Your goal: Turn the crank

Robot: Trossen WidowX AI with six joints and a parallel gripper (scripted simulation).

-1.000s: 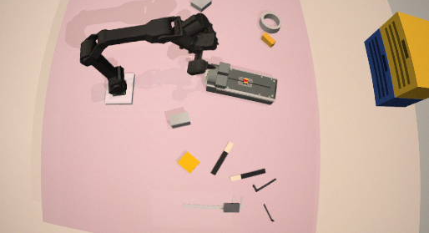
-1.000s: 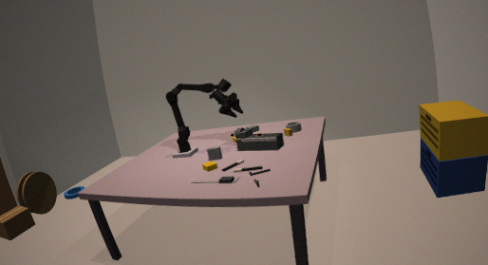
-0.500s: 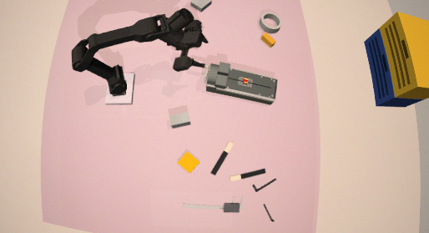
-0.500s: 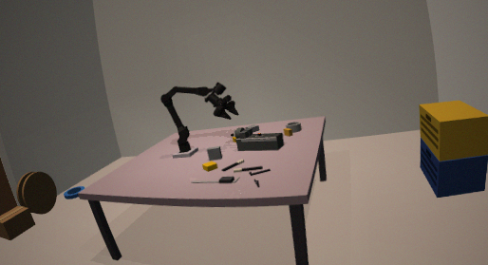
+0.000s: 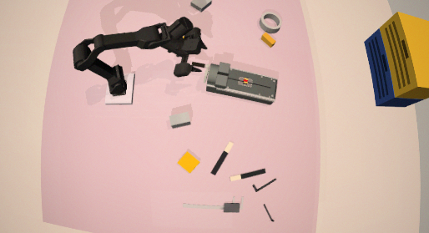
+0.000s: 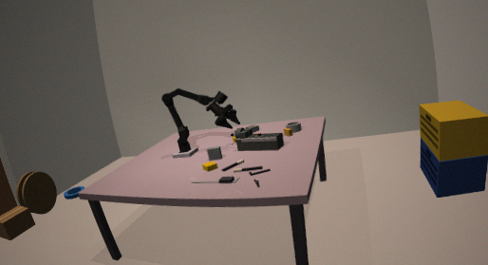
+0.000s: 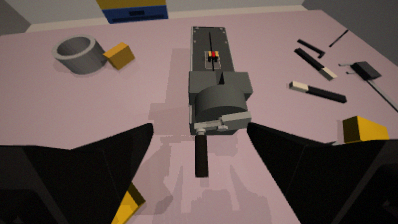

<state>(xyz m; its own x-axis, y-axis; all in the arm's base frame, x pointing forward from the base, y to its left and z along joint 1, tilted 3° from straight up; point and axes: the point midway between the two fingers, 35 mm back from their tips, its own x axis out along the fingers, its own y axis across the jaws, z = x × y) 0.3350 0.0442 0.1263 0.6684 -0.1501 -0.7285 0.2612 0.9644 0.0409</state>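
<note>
The dark crank handle is 20 mm behind my gripper tip and 50 mm below it. Also, from my gripper tip: orange block (290 mm ahead, 140 mm to the left, 110 mm below); red pointer (150 mm ahead, 70 mm to the right, 50 mm below).
</note>
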